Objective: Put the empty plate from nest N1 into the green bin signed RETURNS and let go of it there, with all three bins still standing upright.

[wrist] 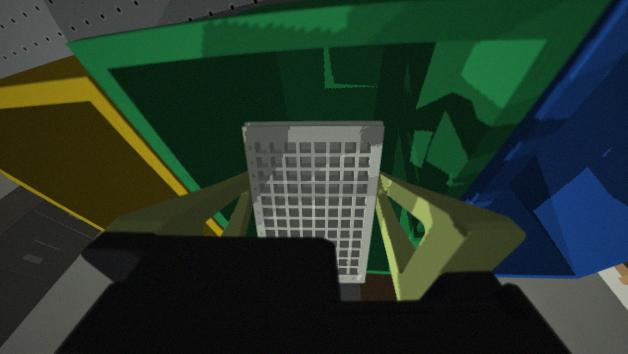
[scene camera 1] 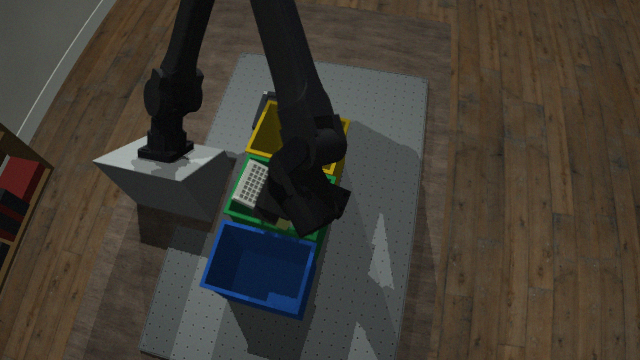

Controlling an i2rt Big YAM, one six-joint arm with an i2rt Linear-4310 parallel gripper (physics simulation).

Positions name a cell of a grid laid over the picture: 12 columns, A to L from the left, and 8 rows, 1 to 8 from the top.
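Note:
Scene camera 1 shows my gripper (scene camera 1: F5), a white gridded plate (scene camera 1: E5), a green bin (scene camera 1: E5), a yellow bin (scene camera 1: E4) and a blue bin (scene camera 1: E7). Wrist view: the green bin (wrist: I3), the yellow bin (wrist: B4) and the blue bin (wrist: K4) are visible.

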